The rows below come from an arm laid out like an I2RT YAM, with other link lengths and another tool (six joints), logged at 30 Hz.
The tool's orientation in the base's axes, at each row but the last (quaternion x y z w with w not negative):
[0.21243 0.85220 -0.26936 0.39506]
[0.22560 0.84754 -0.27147 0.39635]
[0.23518 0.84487 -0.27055 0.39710]
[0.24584 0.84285 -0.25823 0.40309]
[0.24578 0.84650 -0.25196 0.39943]
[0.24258 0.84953 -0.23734 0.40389]
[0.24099 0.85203 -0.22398 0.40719]
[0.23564 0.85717 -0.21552 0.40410]
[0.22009 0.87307 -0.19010 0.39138]
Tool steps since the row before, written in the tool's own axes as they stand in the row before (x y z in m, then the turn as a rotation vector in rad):
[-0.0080 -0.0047 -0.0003 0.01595 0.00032 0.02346]
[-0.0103 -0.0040 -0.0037 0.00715 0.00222 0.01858]
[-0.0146 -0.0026 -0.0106 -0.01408 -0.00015 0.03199]
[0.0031 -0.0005 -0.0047 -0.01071 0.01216 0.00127]
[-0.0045 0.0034 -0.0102 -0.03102 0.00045 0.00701]
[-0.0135 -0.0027 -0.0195 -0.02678 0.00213 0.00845]
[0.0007 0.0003 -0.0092 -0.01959 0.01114 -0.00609]
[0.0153 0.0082 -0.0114 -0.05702 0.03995 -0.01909]
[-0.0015 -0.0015 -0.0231 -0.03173 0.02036 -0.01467]
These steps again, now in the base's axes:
[0.0019 -0.0046 0.0078 0.00376 -0.01208 -0.02539]
[0.0016 -0.0024 0.0113 0.00736 -0.00901 -0.01631]
[0.0010 0.0022 0.0181 0.02538 -0.02328 -0.00594]
[-0.0046 0.0032 0.0002 0.01421 0.00606 0.00507]
[-0.0010 0.0079 0.0085 0.02152 -0.01069 0.02083]
[-0.0053 0.0066 0.0223 0.02100 -0.00933 0.01628]
[-0.0056 0.0057 0.0046 0.01386 0.00778 0.01710]
[-0.0106 0.0164 -0.0070 0.04388 0.02939 0.04922]
[-0.0138 0.0100 0.0157 0.02099 0.01684 0.03020]

